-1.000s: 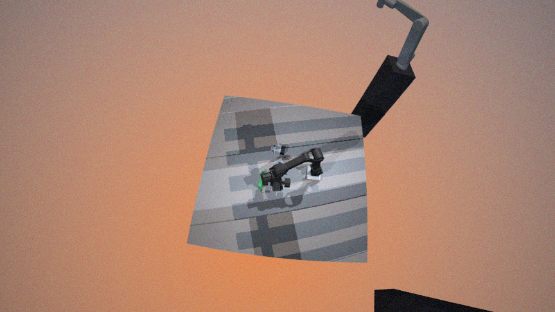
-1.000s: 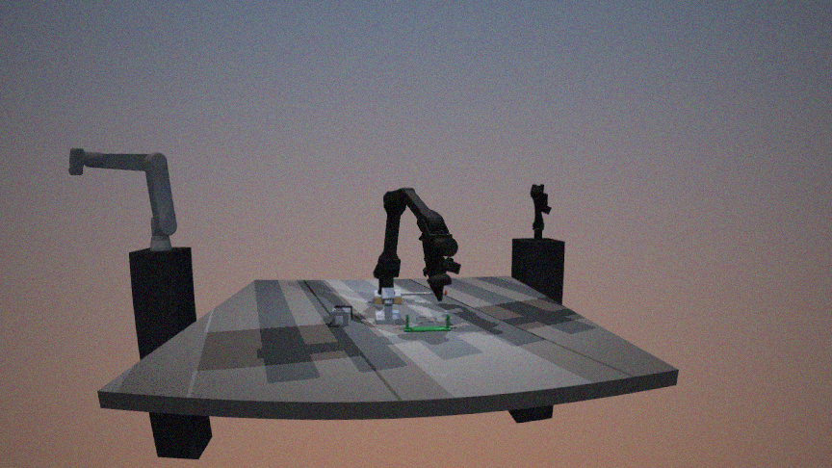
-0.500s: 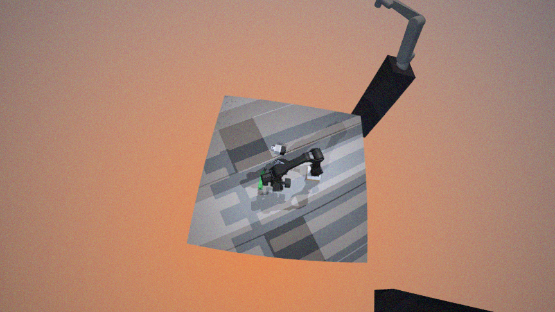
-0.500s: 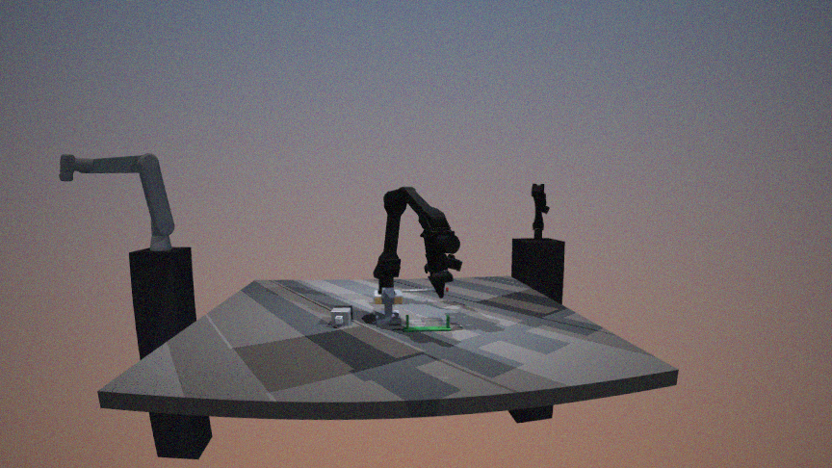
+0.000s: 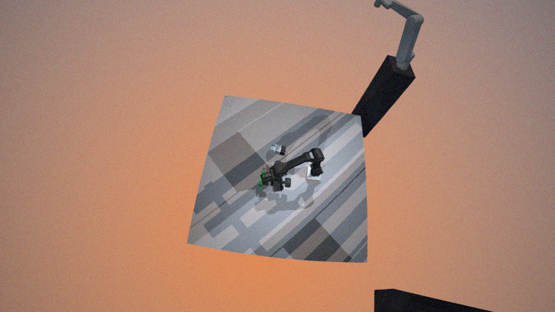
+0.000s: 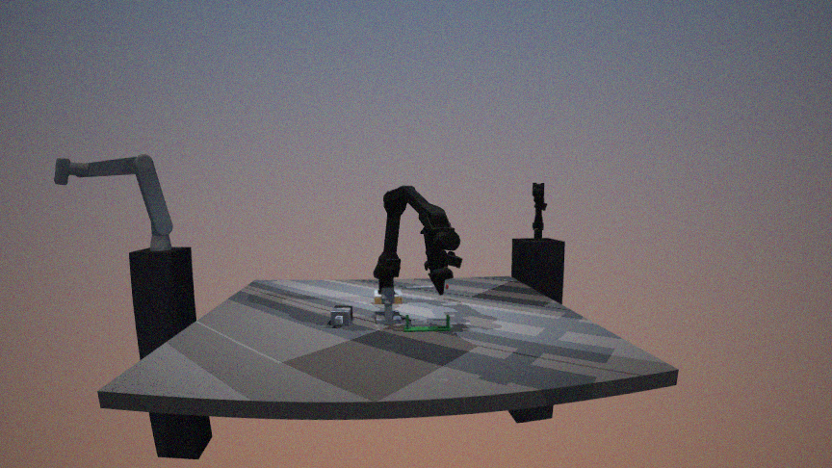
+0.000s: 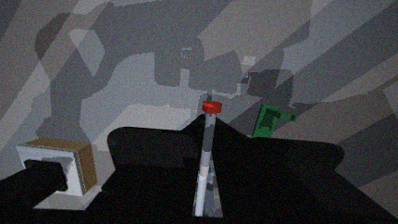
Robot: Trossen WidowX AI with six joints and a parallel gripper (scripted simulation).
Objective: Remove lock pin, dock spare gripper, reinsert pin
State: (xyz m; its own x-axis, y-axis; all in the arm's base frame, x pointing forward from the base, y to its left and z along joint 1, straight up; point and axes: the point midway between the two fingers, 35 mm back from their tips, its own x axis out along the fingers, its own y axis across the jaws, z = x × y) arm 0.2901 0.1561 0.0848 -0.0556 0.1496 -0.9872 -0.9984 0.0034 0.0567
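Now: the green bracket 11 cm ahead of my gripper tip, 6 cm to the right of it and 6 cm below it. The rest, counted from my gripper tip: spare gripper (32 cm to the right, 6 cm below, 1 cm ahead); socket (17 cm to the right, 3 cm below, 1 cm behind).
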